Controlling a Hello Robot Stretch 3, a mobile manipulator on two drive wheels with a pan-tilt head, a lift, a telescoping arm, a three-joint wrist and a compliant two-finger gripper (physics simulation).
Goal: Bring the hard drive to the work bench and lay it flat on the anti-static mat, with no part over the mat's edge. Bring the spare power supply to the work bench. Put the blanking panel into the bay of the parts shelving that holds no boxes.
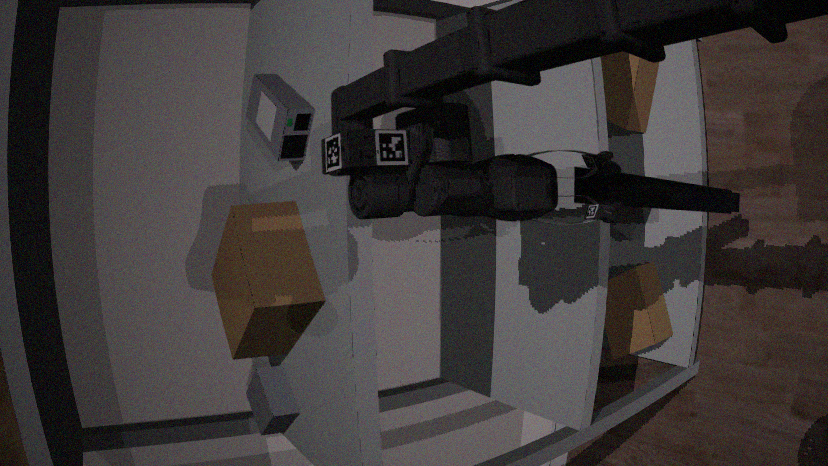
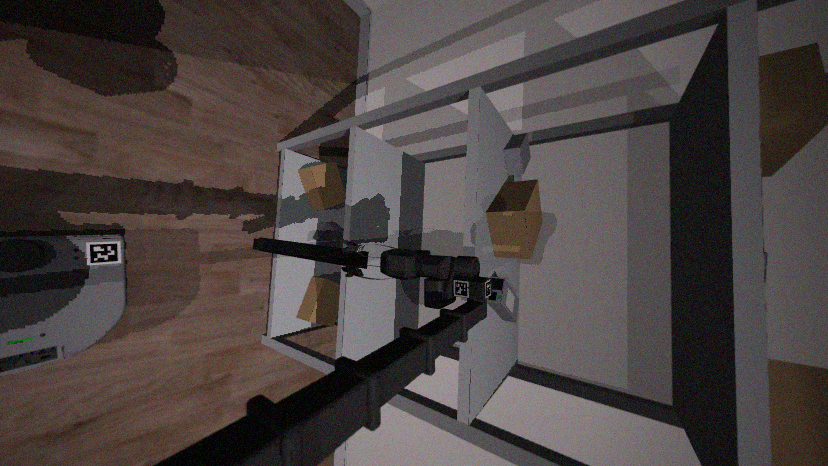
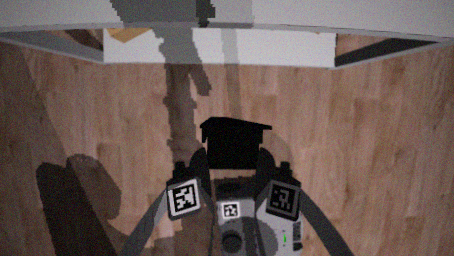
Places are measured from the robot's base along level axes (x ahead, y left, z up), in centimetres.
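Pixels of known places: gripper, fingertip midpoint: (image 1: 616,186) (image 2: 344,259); robot's base, origin of the base link: (image 2: 17,254).
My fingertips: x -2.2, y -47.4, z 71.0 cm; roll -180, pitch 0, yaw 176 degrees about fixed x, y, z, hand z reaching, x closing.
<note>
For each thing: its top centre in the pictures, then the offset to it from my fingertips. Level surfaces: height alone.
- spare power supply, middle of its top: (image 1: 264,113) (image 2: 511,301) dx -14.3, dy -34.5, dz +32.1 cm
- cardboard box, middle of its top: (image 1: 229,289) (image 2: 534,217) dx +10.3, dy -37.2, dz +38.2 cm
- small grey block, middle of its top: (image 1: 258,404) (image 2: 525,152) dx +32.1, dy -49.0, dz +33.1 cm
- wooden floor, its level: dz -70.9 cm
My gripper (image 1: 606,185) (image 2: 354,258) (image 3: 232,165) is shut on the blanking panel (image 1: 666,189) (image 2: 307,251) (image 3: 234,145), a black flat piece that sticks out past the fingertips. It is held in front of the lower part of the parts shelving (image 1: 637,400) (image 2: 744,231) (image 3: 280,47). The bay between the middle board and the low board shows no boxes; my arm hides part of it. A grey unit with black sockets and a green mark, likely the spare power supply (image 1: 272,109) (image 2: 509,299), is on the board above that bay. I cannot identify the hard drive; the work bench and mat do not show.
A cardboard box (image 1: 266,260) (image 2: 514,225) and a small grey block (image 1: 269,399) (image 2: 516,155) share the power supply's board. Two boxes (image 1: 640,312) (image 2: 320,303) stand in the bottom bay. My base (image 2: 110,301) is on the wooden floor (image 2: 220,364). My telescoping arm (image 1: 538,52) crosses before the shelving.
</note>
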